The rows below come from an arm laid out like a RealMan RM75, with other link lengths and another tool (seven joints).
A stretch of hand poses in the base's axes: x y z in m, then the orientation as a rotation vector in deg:
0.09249 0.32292 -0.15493 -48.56 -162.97 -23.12
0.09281 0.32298 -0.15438 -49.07 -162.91 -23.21
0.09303 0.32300 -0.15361 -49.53 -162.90 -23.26
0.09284 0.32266 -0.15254 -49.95 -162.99 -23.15
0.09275 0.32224 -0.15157 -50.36 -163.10 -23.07
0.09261 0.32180 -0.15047 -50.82 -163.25 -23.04
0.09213 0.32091 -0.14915 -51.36 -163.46 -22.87
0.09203 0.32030 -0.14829 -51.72 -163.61 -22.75
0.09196 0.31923 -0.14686 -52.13 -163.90 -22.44
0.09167 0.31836 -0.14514 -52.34 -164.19 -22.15
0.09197 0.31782 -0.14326 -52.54 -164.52 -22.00
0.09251 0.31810 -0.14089 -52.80 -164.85 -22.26
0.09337 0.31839 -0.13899 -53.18 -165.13 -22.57
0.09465 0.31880 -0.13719 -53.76 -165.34 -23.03
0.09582 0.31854 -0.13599 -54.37 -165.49 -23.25
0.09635 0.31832 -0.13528 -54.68 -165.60 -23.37
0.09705 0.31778 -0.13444 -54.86 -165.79 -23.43
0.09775 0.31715 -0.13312 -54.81 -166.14 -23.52
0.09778 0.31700 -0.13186 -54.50 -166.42 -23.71
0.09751 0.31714 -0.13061 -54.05 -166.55 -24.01
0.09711 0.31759 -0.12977 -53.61 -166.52 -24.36
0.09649 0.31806 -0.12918 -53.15 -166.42 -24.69
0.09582 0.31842 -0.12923 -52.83 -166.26 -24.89
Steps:
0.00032 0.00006 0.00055 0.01 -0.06 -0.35
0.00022 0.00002 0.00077 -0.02 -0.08 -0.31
-0.00019 -0.00034 0.00107 -0.15 -0.12 -0.27
-0.00009 -0.00042 0.00097 -0.14 -0.15 -0.26
-0.00014 -0.00044 0.00110 -0.13 -0.21 -0.29
-0.00048 -0.00089 0.00132 -0.24 -0.23 -0.33
-0.00010 -0.00061 0.00086 -0.17 -0.16 -0.22
-0.00007 -0.00107 0.00143 -0.34 -0.24 -0.23
-0.00029 -0.00087 0.00172 -0.30 -0.21 -0.10
0.00030 -0.00054 0.00188 -0.23 -0.29 -0.10
0.00054 0.00028 0.00237 0.00 -0.43 -0.16
0.00086 0.00029 0.00190 0.03 -0.42 -0.24
0.00128 0.00041 0.00180 0.12 -0.45 -0.38
0.00117 -0.00026 0.00120 0.00 -0.32 -0.40
0.00053 -0.00022 0.00071 -0.01 -0.20 -0.20
0.00070 -0.00054 0.00084 -0.06 -0.22 -0.10
0.00070 -0.00063 0.00132 -0.07 -0.33 0.06
0.00003 -0.00015 0.00126 0.04 -0.25 0.22
-0.00027 0.00014 0.00125 0.17 -0.12 0.29
-0.00040 0.00045 0.00084 0.26 0.00 0.27
-0.00062 0.00047 0.00059 0.28 0.07 0.28
-0.00067 0.00036 -0.00005 0.21 0.14 0.19

